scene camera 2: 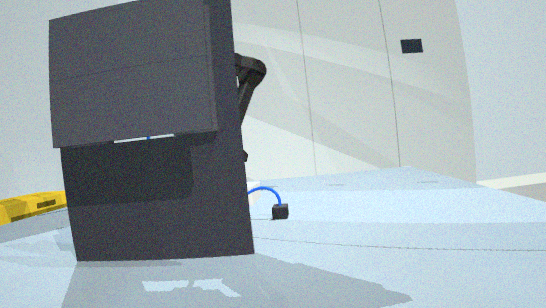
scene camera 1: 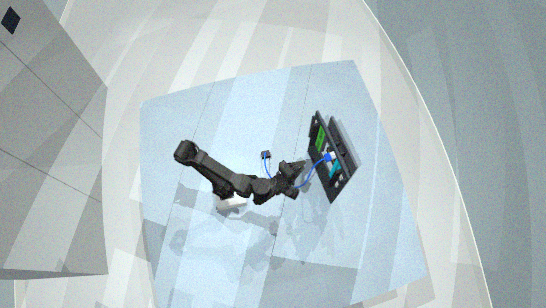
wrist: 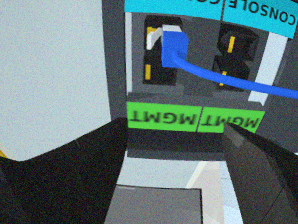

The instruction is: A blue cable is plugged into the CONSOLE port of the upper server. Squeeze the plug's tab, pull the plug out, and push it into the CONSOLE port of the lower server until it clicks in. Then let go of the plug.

My gripper shows in scene camera 1 and in the wrist view. The same spot on my gripper: [wrist: 83,174] is [scene camera 1: 297,171].
